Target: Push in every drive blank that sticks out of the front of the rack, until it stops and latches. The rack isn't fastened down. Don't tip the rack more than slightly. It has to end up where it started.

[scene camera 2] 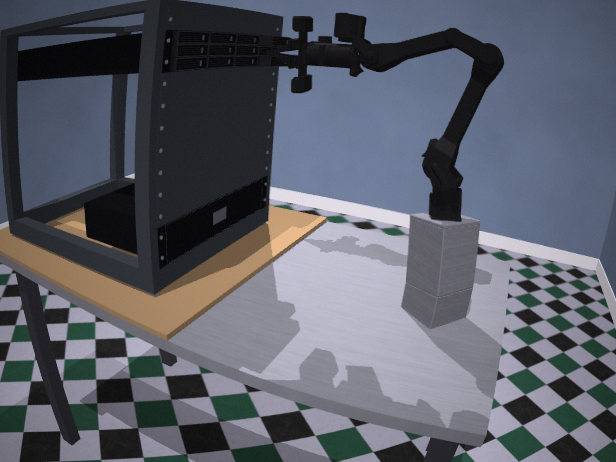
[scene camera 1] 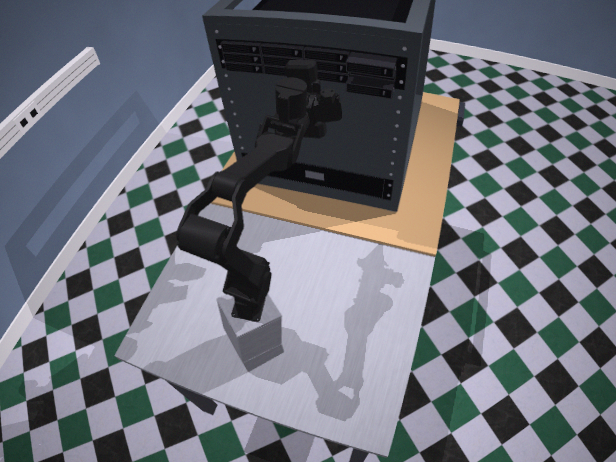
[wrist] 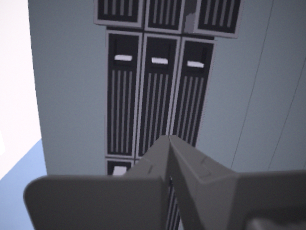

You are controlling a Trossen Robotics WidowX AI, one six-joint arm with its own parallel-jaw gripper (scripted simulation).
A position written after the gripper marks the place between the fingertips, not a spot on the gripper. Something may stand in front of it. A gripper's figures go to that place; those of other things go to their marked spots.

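The gripper (wrist: 168, 142) is 11 cm from the lens. A drive blank (wrist: 158, 74) sits 16 cm from the lens, and a drive blank (wrist: 191, 89) is likewise 16 cm from the lens.
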